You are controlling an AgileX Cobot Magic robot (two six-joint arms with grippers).
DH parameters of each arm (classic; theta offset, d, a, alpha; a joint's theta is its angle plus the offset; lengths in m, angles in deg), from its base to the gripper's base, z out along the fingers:
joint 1: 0 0.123 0 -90
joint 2: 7.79 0 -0.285 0
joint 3: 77.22 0 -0.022 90
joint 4: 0 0.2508 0 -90
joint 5: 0 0 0.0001 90
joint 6: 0 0.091 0 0
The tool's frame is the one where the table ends.
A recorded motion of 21 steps. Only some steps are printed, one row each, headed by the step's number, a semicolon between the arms.
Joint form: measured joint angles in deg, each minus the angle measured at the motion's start. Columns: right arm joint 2, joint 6, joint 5, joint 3, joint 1, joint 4; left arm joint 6, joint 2, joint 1, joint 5, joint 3, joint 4.
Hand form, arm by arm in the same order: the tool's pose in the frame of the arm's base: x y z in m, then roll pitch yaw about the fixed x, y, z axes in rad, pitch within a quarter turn. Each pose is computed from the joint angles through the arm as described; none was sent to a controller.
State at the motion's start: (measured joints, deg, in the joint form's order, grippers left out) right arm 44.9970 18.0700 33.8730 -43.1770 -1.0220 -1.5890; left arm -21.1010 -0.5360 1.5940 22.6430 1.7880 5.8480
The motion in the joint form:
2: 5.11 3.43 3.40 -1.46 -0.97 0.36; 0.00 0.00 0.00 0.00 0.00 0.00
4: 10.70 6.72 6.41 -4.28 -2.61 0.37; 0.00 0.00 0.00 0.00 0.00 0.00
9: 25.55 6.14 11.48 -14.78 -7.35 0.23; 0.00 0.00 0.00 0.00 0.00 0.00
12: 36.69 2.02 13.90 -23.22 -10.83 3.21; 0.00 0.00 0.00 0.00 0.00 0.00
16: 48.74 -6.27 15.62 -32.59 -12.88 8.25; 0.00 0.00 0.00 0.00 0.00 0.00
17: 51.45 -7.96 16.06 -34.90 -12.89 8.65; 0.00 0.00 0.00 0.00 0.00 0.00
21: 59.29 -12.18 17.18 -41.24 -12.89 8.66; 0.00 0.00 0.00 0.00 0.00 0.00
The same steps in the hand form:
2: 0.1713 -0.0071 0.3285 2.7265 0.8380 2.5552; 0.0520 0.0050 0.1679 -2.4931 1.1549 -2.3805
4: 0.1899 -0.0133 0.3230 2.7497 0.7301 2.5044; 0.0520 0.0050 0.1679 -2.4931 1.1549 -2.3805
9: 0.2458 -0.0377 0.3181 2.8661 0.5931 2.4993; 0.0520 0.0050 0.1679 -2.4931 1.1549 -2.3805
12: 0.2902 -0.0590 0.3075 2.9015 0.5085 2.5084; 0.0520 0.0050 0.1679 -2.4931 1.1549 -2.3805
16: 0.3401 -0.0759 0.2871 2.9139 0.4391 2.5881; 0.0520 0.0050 0.1679 -2.4931 1.1549 -2.3805
17: 0.3516 -0.0783 0.2818 2.9246 0.4296 2.6178; 0.0520 0.0050 0.1679 -2.4931 1.1549 -2.3805
21: 0.3829 -0.0859 0.2614 2.9674 0.3994 2.7035; 0.0520 0.0050 0.1679 -2.4931 1.1549 -2.3805

